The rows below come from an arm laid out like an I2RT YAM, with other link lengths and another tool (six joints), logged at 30 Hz.
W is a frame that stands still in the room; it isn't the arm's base.
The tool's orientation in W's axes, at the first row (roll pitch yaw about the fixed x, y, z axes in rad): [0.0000, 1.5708, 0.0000]
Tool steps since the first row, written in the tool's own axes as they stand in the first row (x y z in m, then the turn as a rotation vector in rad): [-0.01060, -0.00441, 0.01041, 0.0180, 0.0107, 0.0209]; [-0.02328, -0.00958, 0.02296, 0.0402, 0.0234, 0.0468]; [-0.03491, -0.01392, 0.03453, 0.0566, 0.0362, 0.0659]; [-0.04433, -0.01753, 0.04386, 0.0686, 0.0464, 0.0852]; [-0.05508, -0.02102, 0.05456, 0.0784, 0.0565, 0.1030]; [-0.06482, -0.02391, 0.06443, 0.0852, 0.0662, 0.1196]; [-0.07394, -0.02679, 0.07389, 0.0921, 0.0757, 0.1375]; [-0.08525, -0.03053, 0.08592, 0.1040, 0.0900, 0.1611]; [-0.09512, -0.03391, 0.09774, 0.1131, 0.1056, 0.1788]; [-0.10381, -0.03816, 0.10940, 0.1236, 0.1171, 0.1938]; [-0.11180, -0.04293, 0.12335, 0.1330, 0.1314, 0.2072]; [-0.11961, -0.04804, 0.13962, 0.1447, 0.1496, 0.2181]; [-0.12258, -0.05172, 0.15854, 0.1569, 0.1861, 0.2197]
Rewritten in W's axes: [0.01041, -0.00441, 0.01060, 0.0209, 0.0107, -0.0180]; [0.02296, -0.00958, 0.02328, 0.0468, 0.0234, -0.0402]; [0.03453, -0.01392, 0.03491, 0.0659, 0.0362, -0.0566]; [0.04386, -0.01753, 0.04433, 0.0852, 0.0464, -0.0686]; [0.05456, -0.02102, 0.05508, 0.1030, 0.0565, -0.0784]; [0.06443, -0.02391, 0.06482, 0.1196, 0.0662, -0.0852]; [0.07389, -0.02679, 0.07394, 0.1375, 0.0757, -0.0921]; [0.08592, -0.03053, 0.08525, 0.1611, 0.0900, -0.1040]; [0.09774, -0.03391, 0.09512, 0.1788, 0.1056, -0.1131]; [0.10940, -0.03816, 0.10381, 0.1938, 0.1171, -0.1236]; [0.12335, -0.04293, 0.11180, 0.2072, 0.1314, -0.1330]; [0.13962, -0.04804, 0.11961, 0.2181, 0.1496, -0.1447]; [0.15854, -0.05172, 0.12258, 0.2197, 0.1861, -0.1569]
